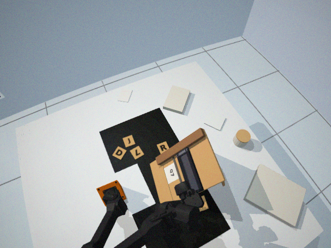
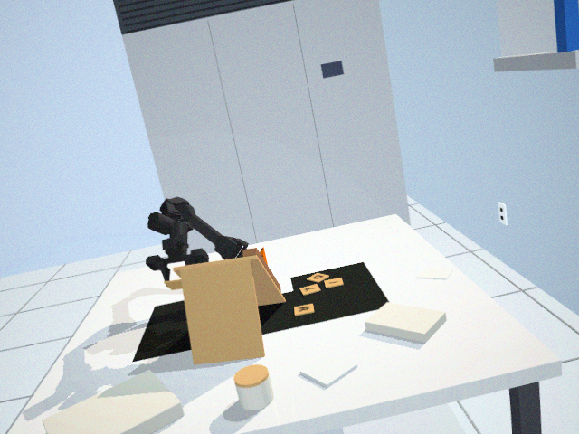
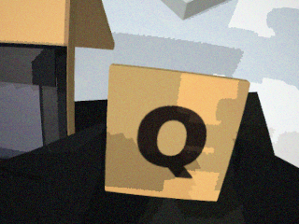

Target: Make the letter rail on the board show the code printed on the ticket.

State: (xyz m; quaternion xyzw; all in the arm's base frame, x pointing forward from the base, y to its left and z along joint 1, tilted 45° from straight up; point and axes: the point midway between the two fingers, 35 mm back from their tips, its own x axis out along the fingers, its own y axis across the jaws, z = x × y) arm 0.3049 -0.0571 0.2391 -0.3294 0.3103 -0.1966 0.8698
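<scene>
Now: the white ticket 40 mm behind my gripper tip, 190 mm to the left of it and 70 mm below it. Round my gripper tip: pale box 410 mm ahead, 120 mm to the right, 150 mm below; then lidded jar 410 mm ahead, 220 mm to the left, 130 mm below; then black mat 130 mm behind, 220 mm to the left, 160 mm below.
</scene>
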